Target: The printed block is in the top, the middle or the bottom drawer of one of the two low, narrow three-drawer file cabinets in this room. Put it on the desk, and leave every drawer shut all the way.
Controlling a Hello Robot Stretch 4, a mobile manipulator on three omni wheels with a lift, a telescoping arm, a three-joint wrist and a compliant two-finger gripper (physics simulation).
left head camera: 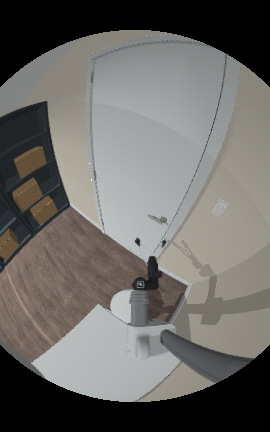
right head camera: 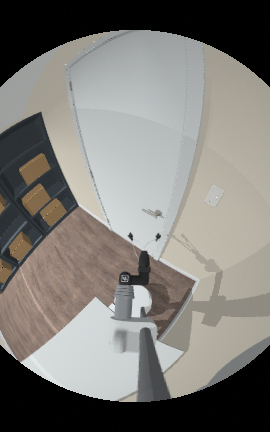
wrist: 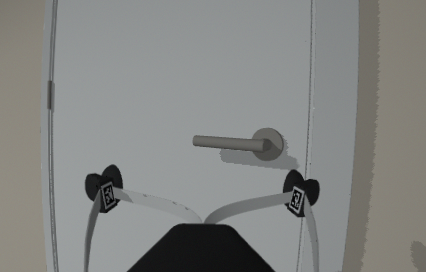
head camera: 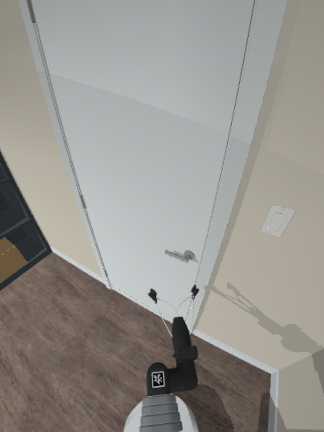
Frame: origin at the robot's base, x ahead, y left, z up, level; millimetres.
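Seen in the pictures: gripper, fingertip midpoint: point(left head camera: 150, 238) point(right head camera: 143, 232) point(wrist: 203, 183) point(head camera: 173, 287); robot's base, origin of the base link: point(left head camera: 128, 304) point(right head camera: 133, 300).
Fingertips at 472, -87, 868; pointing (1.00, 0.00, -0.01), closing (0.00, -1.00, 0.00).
Note:
Pixels of each thing's top centre, then the offset from my fingertips to it, as dx, dy, dz. "spot": a spot on its surface instead. Level surfaces: height alone.
- door's lever handle, surface spot: point(wrist: 230, 143) spot: +132, -39, +29
- dark shelf unit, surface spot: point(left head camera: 52, 150) spot: +1074, +1316, +242
- light switch, middle of its top: point(head camera: 283, 207) point(right head camera: 217, 187) point(left head camera: 224, 200) +13, -340, +381
- pale flat surface, its level: dz -176
My gripper point(head camera: 174, 293) point(left head camera: 150, 242) point(right head camera: 144, 236) point(wrist: 203, 183) is open, with its two fingers spread wide and no object between them. It is in front of a closed light-grey door point(head camera: 140, 150) point(left head camera: 145, 150) point(right head camera: 130, 150) point(wrist: 175, 65). The door's lever handle point(head camera: 188, 255) point(left head camera: 160, 219) point(right head camera: 157, 214) point(wrist: 230, 143) is level and stands apart from the fingers; in the wrist view it shows above and between them. The printed block, the two file cabinets and their drawers cannot be made out in these views. No surface can be told for sure as the desk.
A dark shelf unit point(left head camera: 52, 150) point(right head camera: 52, 152) with brown boxes stands at the left. A light switch point(head camera: 278, 220) point(left head camera: 220, 207) point(right head camera: 214, 195) is on the beige wall right of the door. A wall corner is close at the right of the arm. A pale flat surface point(left head camera: 85, 355) point(right head camera: 75, 355) lies at the bottom.

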